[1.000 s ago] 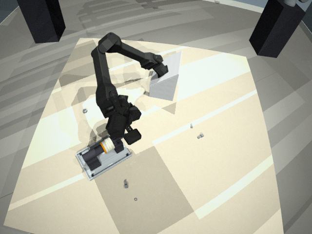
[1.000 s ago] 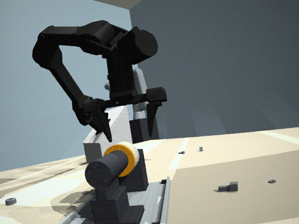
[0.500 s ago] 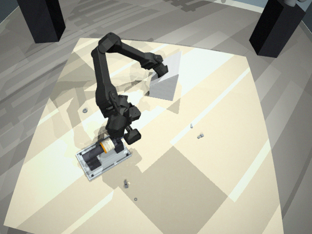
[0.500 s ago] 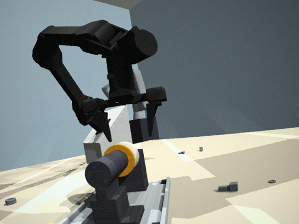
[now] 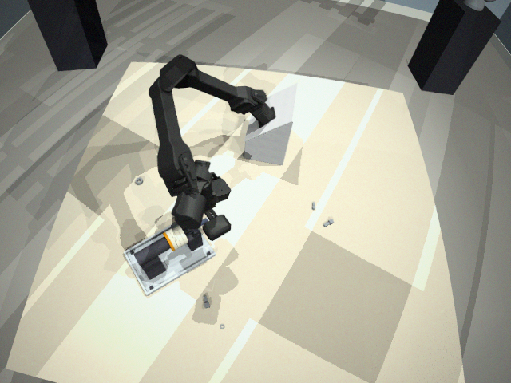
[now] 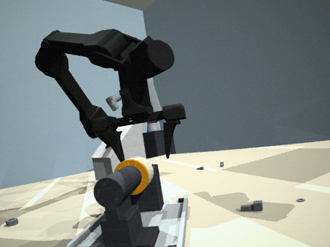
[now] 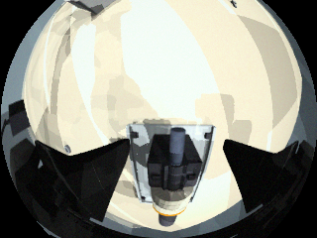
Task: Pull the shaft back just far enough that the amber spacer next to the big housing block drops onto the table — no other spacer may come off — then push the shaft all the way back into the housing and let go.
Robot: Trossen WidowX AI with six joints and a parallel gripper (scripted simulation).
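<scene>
Right now my gripper tip is 4 cm short of the grey-blue shaft, 6 cm to the left of it and 1 cm above it. From my gripper tip the other things lie so: nut: 18 cm behind, 23 cm to the right, 8 cm below; cream spacer: 4 cm ahead, 7 cm to the right, 1 cm below; amber spacer: 6 cm ahead, 9 cm to the right, 1 cm below.
</scene>
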